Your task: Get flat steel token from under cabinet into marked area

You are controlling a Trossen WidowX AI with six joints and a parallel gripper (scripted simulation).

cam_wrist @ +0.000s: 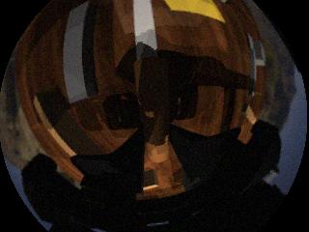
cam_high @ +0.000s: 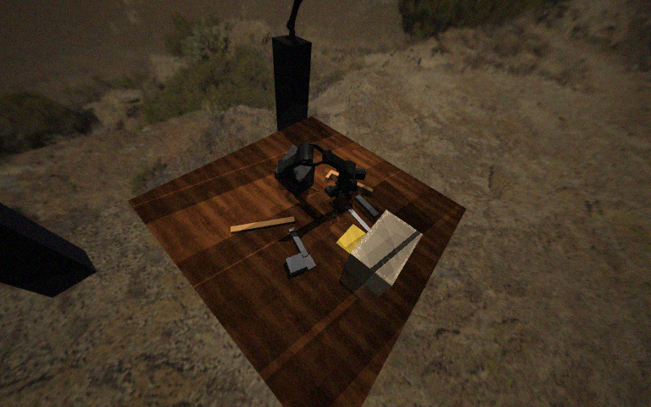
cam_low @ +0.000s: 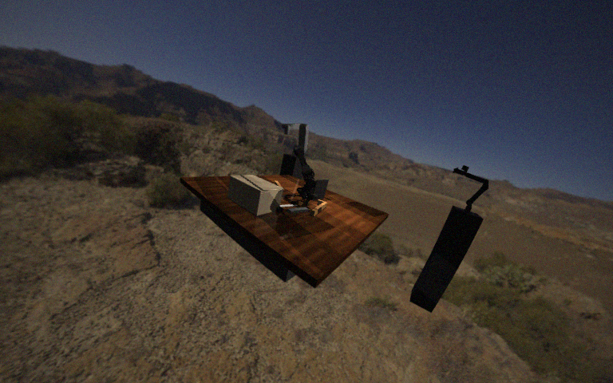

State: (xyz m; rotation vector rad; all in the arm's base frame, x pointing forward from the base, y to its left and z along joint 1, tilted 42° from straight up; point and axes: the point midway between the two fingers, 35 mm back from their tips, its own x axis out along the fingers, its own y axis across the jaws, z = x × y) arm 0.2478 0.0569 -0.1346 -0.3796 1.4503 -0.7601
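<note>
Now: gripper tip 15 cm short of the grey bar and 6 cm to the right of it. Also, from my gripper tip: steel token 36 cm ahead, 13 cm to the right; then wooden stick 41 cm to the right, 15 cm behind; then grey scraper 38 cm to the right, 9 cm ahead.
</note>
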